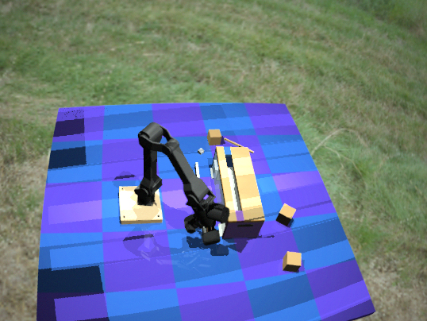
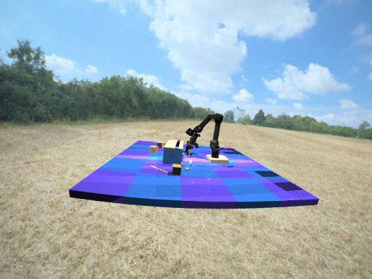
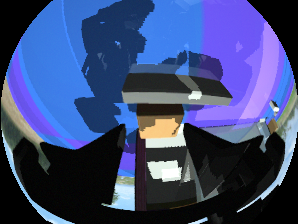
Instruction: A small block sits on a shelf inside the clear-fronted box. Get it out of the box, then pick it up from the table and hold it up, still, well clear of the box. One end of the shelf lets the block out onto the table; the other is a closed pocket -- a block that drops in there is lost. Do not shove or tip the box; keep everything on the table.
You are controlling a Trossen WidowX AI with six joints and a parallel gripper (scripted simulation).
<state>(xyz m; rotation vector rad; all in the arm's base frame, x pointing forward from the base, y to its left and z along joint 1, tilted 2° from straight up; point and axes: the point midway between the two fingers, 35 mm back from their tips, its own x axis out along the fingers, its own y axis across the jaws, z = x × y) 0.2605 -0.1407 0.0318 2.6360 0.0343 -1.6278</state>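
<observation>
My gripper tip is now 2 cm past the block. From my gripper tip the other things lie so: thin stick: 16 cm ahead, 50 cm to the left, 2 cm below; clear-fronted wooden box: 6 cm ahead, 17 cm to the left, 4 cm above.
</observation>
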